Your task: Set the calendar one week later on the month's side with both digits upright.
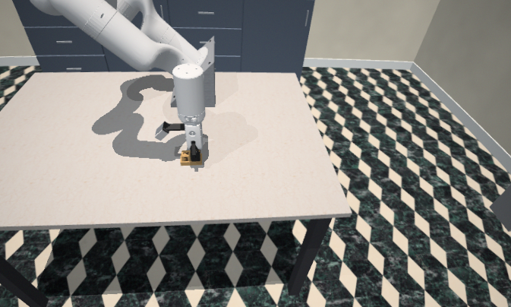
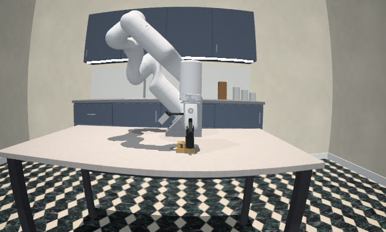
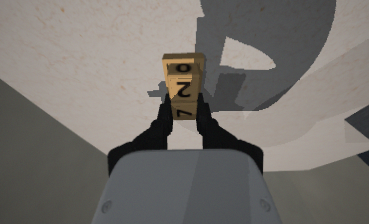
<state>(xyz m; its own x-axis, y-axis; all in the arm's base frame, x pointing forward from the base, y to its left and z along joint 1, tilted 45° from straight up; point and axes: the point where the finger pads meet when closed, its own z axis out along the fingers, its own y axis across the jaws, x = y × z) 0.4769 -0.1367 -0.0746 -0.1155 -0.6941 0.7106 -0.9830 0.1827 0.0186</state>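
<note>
My hand is 30 mm above the wooden tray and 20 mm to the left of it.
</note>
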